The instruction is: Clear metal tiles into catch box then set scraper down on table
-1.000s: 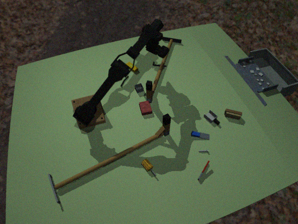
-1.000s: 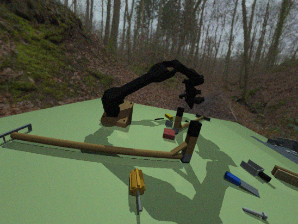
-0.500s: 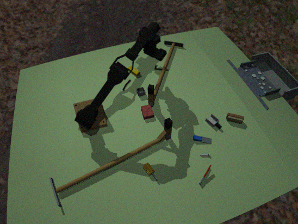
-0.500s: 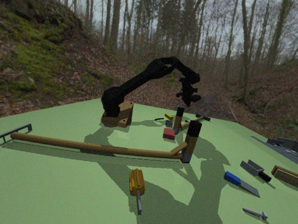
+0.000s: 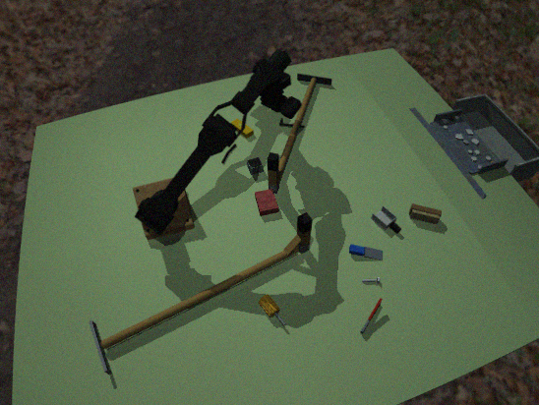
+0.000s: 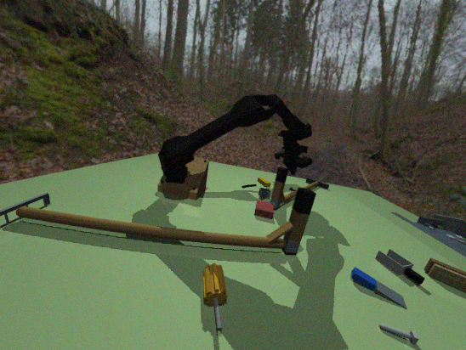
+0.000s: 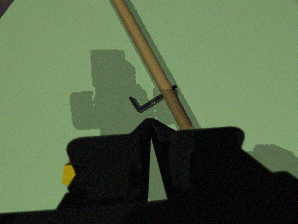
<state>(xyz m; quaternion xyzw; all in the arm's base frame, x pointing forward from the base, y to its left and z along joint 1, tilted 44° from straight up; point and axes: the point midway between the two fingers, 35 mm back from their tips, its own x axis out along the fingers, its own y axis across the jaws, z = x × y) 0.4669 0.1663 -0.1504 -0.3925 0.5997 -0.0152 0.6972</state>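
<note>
Now: gripper tip 5 cm short of the long wooden scraper, 2 cm to the left of it and 2 cm above it. Round my gripper tip: black hex key 8 cm below, 3 cm ahead, 2 cm to the left; then yellow block 11 cm behind, 7 cm below, 6 cm to the left; then small grey box 15 cm behind, 14 cm to the right, 8 cm below.
</note>
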